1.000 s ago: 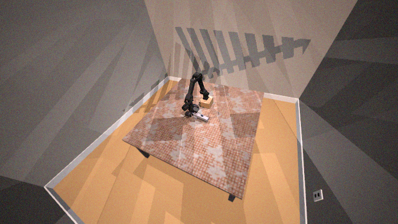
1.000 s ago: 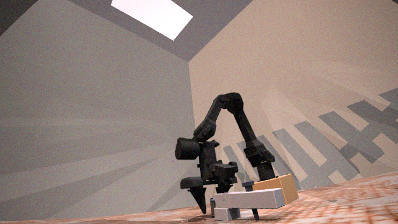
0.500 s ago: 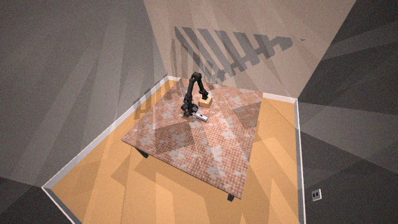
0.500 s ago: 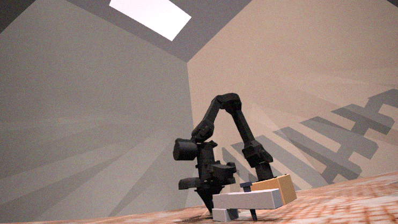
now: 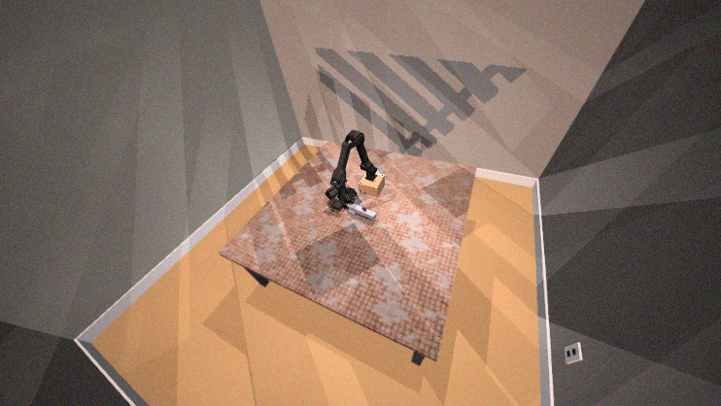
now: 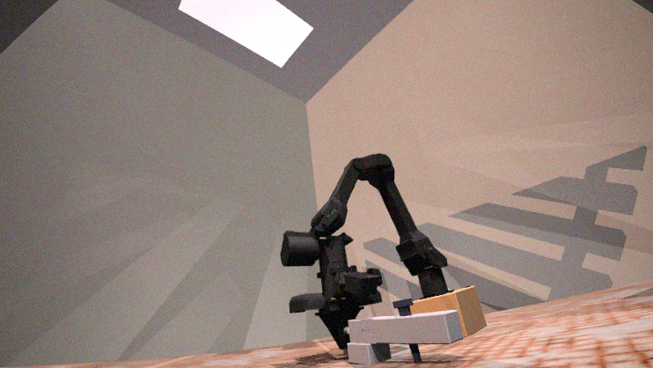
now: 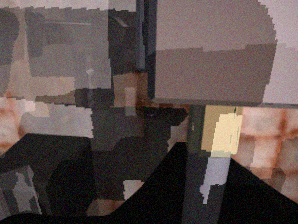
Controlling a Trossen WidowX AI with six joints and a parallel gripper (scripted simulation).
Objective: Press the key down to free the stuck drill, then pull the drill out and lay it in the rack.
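My gripper tip is 5 cm to the right of the drill and 3 cm below it. The rest, counted from my gripper tip: dark key 1 cm behind, 15 cm to the left, 3 cm above; then dark block 7 cm behind, 4 cm to the right; then grey block 12 cm to the left, 2 cm above.
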